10 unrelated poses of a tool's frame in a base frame.
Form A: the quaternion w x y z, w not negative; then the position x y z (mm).
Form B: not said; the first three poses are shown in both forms.
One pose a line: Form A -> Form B
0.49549, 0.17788, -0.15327, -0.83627, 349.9, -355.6, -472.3 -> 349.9, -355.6, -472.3, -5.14, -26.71, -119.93
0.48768, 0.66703, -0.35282, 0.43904, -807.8, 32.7, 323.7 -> -807.8, 32.7, 323.7, 98.22, 13.98, 67.87
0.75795, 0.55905, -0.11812, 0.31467, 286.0, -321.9, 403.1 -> 286.0, -321.9, 403.1, 69.37, 9.95, 38.20
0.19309, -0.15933, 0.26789, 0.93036, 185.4, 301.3, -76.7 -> 185.4, 301.3, -76.7, -34.80, -11.13, 153.05
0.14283, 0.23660, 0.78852, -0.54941, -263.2, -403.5, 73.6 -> -263.2, -403.5, 73.6, 110.84, -1.99, -147.97
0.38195, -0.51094, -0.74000, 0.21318, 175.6, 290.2, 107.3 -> 175.6, 290.2, 107.3, -173.09, -51.55, -107.41
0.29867, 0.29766, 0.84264, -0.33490, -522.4, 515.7, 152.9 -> -522.4, 515.7, 152.9, 128.83, 17.70, -132.56
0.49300, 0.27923, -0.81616, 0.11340, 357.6, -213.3, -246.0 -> 357.6, -213.3, -246.0, 136.68, -47.85, 122.24
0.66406, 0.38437, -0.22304, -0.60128, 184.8, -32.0, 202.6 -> 184.8, -32.0, 202.6, 21.82, -49.33, -74.20
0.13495, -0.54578, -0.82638, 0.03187, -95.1, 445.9, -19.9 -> -95.1, 445.9, -19.9, -174.38, -14.94, -112.38
